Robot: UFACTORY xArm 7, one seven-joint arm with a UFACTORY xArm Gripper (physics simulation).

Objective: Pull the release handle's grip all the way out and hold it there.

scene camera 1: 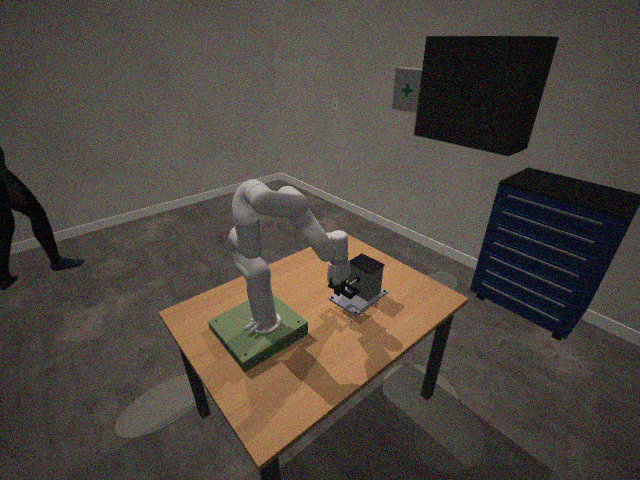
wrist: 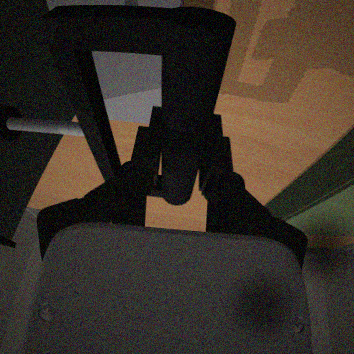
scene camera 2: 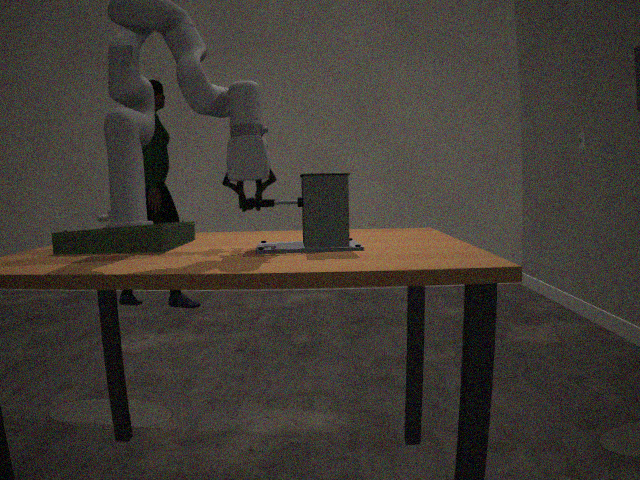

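Observation:
The release handle's black grip is a frame with a thick bar. A thin metal rod joins it to the side of an upright grey-green housing. A stretch of rod shows between grip and housing. The housing stands on a light grey plate. My gripper points down and is shut on the grip's thick bar, one finger on each side. The fingers hide part of the bar.
The wooden table carries the handle unit and my arm's green base block. A person stands beyond the table. A blue drawer cabinet and a black wall-mounted box are at the right.

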